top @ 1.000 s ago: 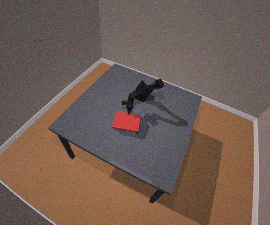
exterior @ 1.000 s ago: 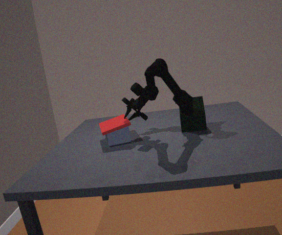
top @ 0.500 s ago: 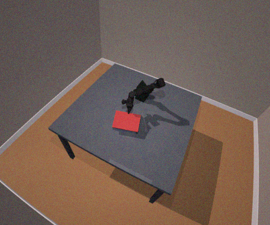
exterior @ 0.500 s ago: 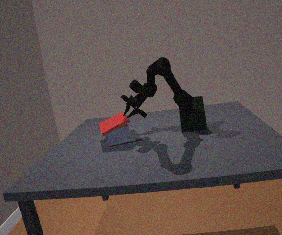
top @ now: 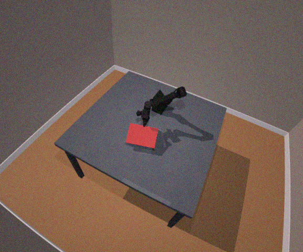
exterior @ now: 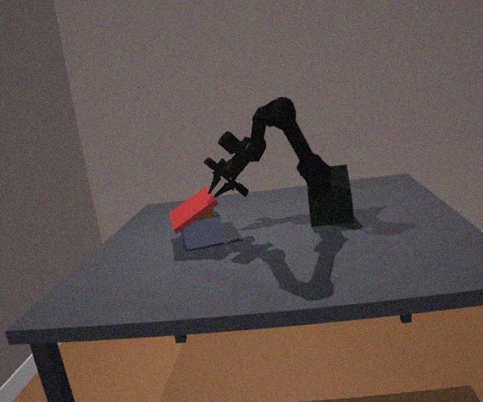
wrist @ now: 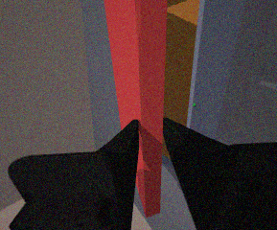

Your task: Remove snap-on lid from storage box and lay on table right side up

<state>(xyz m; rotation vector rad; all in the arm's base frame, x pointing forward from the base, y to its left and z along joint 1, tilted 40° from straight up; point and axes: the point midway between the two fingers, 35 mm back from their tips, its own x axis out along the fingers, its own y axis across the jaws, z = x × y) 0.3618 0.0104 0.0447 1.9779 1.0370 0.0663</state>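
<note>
Right now my gripper tip is 70 mm short of the red lid, 30 mm to the right of it and 30 mm above it. The rest, counted from my gripper tip: storage box (50 mm ahead, 20 mm to the left, 100 mm below).
</note>
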